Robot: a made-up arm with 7 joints. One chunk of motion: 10 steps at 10 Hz.
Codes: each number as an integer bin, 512 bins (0 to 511) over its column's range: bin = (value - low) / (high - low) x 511, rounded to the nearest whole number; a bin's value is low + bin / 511 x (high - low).
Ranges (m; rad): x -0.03..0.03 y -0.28..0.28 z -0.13..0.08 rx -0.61..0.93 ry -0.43..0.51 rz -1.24..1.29
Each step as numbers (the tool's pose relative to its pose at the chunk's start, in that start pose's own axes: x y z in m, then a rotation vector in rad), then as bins.
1 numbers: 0.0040 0.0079 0.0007 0.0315 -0.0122 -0.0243
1 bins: 290 263 318 213 227 246
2 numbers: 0.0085 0.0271 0.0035 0.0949 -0.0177 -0.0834
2 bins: 328 280 325 234 224 234
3 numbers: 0.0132 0.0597 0.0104 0.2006 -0.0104 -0.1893
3 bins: 368 310 342 269 228 212
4 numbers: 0.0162 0.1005 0.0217 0.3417 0.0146 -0.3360
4 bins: 393 347 369 316 242 183
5 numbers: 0.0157 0.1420 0.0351 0.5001 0.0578 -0.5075
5 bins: 389 385 402 368 265 148
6 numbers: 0.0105 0.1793 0.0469 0.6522 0.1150 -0.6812
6 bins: 345 419 430 419 296 113
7 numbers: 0.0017 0.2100 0.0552 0.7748 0.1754 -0.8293
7 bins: 270 447 451 460 329 83
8 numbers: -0.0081 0.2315 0.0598 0.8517 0.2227 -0.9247
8 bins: 187 467 462 485 355 64
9 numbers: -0.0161 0.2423 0.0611 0.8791 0.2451 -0.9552
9 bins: 118 477 465 494 367 58
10 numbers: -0.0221 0.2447 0.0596 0.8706 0.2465 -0.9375
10 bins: 67 479 461 491 368 61
